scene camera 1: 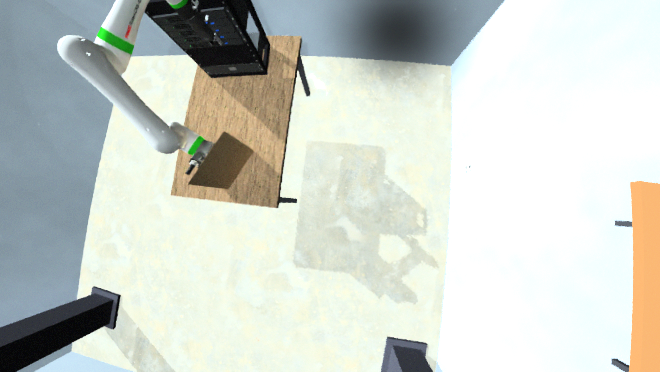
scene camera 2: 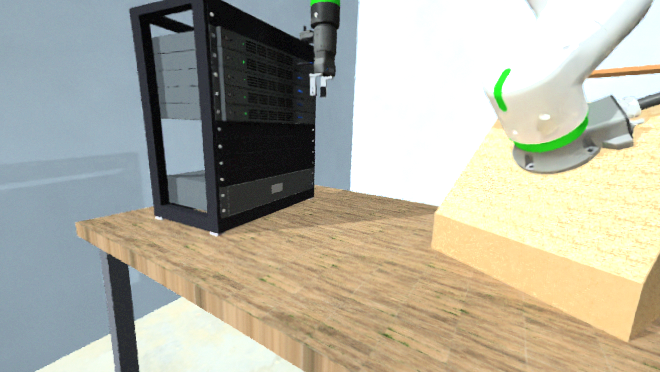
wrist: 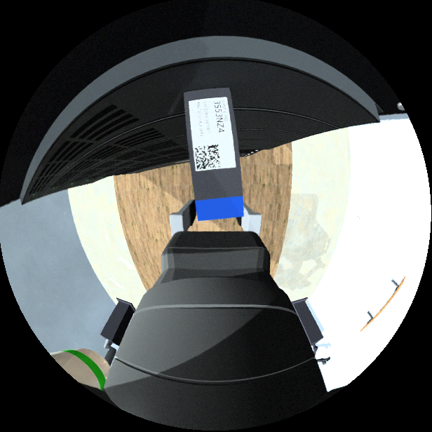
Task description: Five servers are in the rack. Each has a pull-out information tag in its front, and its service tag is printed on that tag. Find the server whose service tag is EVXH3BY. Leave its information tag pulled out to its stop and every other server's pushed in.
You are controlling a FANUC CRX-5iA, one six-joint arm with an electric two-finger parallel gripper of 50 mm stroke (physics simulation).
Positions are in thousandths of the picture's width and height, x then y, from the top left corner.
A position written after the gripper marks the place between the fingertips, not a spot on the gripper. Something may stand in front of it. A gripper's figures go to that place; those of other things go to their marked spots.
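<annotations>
A black server rack (wrist: 281, 256) is 8 cm from the lens, while the gripper (wrist: 499, 480) is 17 cm from the lens.
</annotations>
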